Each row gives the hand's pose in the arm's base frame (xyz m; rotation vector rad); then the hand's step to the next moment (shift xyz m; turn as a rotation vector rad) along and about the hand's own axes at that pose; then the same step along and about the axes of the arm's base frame.
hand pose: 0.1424 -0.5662 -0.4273 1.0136 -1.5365 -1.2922
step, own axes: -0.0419 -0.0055 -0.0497 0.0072 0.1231 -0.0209
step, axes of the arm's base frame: 0.0601 0.0247 -0.0056 0.0112 0.0034 0.1245
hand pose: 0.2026 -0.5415 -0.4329 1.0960 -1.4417 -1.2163
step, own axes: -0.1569 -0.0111 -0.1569 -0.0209 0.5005 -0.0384
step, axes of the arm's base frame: 0.1825 0.1260 -0.0136 0.0085 0.0709 0.4973
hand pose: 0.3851 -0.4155 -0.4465 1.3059 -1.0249 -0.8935
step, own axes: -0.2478 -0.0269 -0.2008 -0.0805 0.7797 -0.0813
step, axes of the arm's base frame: 0.1122 0.2963 -0.0453 0.0183 0.1627 0.7709
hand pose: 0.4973 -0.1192 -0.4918 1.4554 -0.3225 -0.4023
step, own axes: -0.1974 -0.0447 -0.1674 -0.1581 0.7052 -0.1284
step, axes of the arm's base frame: -0.1041 0.2350 -0.0541 -0.0349 0.2345 0.6947
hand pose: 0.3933 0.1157 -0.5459 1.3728 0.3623 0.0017
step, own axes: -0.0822 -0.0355 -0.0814 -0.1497 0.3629 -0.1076
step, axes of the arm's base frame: -0.1057 0.0532 -0.0255 -0.0930 0.1459 0.3684
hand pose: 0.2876 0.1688 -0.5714 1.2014 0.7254 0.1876
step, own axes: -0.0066 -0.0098 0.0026 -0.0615 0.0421 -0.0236
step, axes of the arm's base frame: -0.0058 -0.0090 -0.0056 -0.0512 0.0036 0.0590
